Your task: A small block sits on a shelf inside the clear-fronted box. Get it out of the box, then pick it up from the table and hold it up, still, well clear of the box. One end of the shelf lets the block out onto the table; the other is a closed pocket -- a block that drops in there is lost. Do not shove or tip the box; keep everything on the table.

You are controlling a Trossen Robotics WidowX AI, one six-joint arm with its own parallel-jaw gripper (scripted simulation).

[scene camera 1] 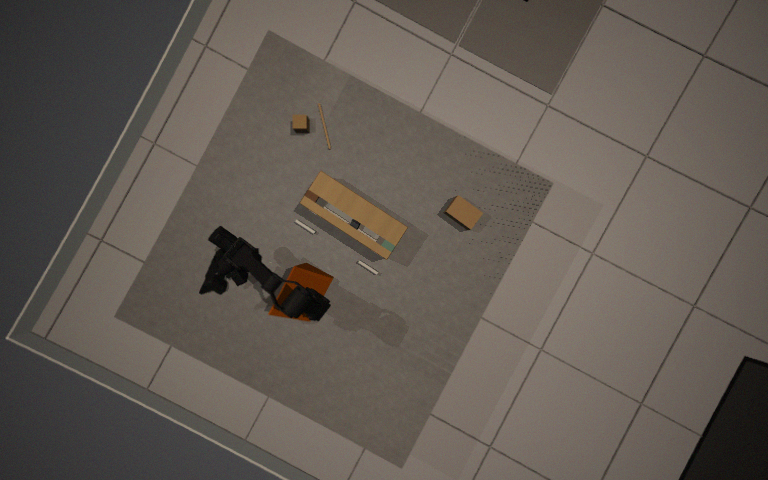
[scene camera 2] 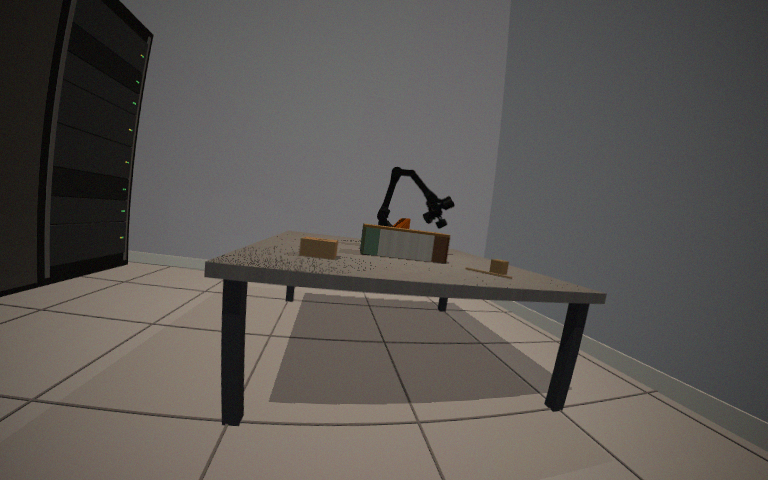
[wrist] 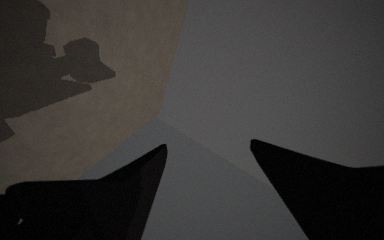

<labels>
clear-fronted box: scene camera 1 327,198; scene camera 2 378,240; not seen in the wrist view (out of frame)
</labels>
